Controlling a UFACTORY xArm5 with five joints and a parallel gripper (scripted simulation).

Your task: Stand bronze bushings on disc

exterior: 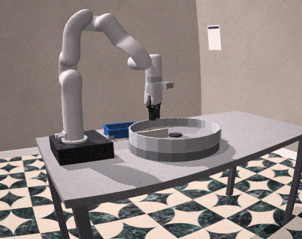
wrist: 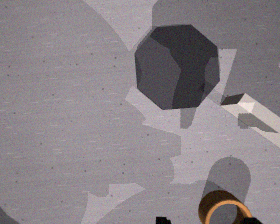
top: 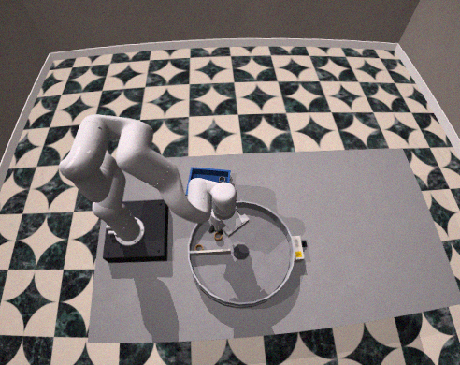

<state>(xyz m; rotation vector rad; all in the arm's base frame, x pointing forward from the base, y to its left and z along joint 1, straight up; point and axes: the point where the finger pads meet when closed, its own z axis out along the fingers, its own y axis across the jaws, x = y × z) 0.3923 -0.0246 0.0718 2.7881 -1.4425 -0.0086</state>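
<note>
Now: the blue crate 260 mm to the left of my hand, 120 mm below it and 60 mm behind it. The rest, counted from my hand: turntable: 90 mm below, 80 mm to the right, 60 mm ahead.
</note>
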